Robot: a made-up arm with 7 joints. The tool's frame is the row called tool. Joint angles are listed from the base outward. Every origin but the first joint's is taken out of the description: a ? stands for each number. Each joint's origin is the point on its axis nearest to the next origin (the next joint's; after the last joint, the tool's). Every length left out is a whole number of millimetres.
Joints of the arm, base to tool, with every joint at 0 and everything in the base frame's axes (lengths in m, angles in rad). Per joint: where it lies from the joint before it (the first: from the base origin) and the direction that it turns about. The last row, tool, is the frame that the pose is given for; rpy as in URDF.
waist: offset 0 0 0.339 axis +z
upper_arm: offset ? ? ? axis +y
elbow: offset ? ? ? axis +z
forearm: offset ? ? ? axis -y
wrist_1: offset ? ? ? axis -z
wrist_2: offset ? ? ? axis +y
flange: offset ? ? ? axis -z
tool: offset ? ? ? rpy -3.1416 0 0
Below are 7 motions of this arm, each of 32 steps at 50 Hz.
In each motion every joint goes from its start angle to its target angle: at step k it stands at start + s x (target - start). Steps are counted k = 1, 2, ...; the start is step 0. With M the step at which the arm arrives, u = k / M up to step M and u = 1 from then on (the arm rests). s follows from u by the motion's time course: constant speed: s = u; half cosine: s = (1 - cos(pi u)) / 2; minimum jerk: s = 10 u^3 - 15 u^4 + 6 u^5.
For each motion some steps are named. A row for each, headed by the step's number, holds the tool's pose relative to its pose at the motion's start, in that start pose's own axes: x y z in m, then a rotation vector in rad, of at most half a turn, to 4 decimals.
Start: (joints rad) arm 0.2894 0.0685 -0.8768 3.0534 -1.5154 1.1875 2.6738
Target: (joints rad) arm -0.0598 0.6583 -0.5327 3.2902 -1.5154 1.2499 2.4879
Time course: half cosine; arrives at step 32
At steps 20, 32:
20: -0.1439 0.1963 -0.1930 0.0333 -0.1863 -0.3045
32: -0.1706 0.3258 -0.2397 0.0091 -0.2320 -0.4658

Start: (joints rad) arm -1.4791 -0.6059 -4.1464 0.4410 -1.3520 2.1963 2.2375
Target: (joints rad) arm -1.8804 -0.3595 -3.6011 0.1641 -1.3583 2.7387 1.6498
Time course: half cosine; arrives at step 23
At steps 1, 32:
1: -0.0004 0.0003 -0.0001 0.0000 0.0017 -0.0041
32: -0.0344 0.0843 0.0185 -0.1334 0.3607 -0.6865

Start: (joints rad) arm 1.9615 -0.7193 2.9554 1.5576 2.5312 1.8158 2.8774
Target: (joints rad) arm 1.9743 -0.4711 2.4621 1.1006 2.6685 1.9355 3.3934
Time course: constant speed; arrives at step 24
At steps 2, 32:
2: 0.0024 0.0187 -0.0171 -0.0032 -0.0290 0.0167
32: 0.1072 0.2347 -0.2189 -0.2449 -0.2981 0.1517

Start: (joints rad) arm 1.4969 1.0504 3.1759 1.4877 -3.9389 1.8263 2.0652
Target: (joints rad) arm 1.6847 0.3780 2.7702 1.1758 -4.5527 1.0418 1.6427
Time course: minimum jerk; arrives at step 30
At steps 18, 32:
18: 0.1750 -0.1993 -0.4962 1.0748 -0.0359 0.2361
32: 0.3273 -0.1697 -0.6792 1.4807 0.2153 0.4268

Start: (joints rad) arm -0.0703 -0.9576 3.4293 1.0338 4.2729 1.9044 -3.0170
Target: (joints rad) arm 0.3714 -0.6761 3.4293 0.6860 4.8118 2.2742 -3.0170
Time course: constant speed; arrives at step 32
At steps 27, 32:
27: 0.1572 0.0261 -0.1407 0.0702 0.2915 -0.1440
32: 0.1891 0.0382 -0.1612 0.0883 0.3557 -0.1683

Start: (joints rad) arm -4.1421 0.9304 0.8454 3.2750 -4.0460 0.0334 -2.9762
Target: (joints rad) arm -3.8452 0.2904 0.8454 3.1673 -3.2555 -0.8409 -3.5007
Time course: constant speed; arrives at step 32
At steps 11, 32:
11: 0.1396 -0.1317 -0.0242 0.1428 -0.1263 0.1691
32: 0.4611 -0.2881 -0.2129 0.8069 -0.2331 0.3108

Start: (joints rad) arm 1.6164 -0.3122 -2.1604 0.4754 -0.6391 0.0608 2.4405
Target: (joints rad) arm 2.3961 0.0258 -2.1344 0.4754 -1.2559 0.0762 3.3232
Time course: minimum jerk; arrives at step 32
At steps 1, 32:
1: -0.0001 0.0001 0.0000 0.0000 0.0000 -0.0002
32: -0.2308 0.3005 -0.0381 0.1367 -0.0603 -0.5932

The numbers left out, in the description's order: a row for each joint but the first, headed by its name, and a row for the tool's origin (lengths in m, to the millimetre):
upper_arm: 0 0 0
elbow: 0 0 0.4
forearm: 0.069 0 0
wrist_1: 0.088 0 -0.391
wrist_2: 0 0 0
flange: 0.107 0 -0.137
tool: 0 0 0

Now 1 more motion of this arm.
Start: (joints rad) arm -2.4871 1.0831 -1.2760 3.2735 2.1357 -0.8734 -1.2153
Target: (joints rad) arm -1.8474 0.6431 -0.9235 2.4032 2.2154 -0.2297 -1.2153
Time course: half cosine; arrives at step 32
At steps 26, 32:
26: 0.0210 -0.1092 0.0159 0.2606 -0.6966 0.5582
32: 0.0189 -0.1271 -0.0014 0.3081 -0.7708 0.6196

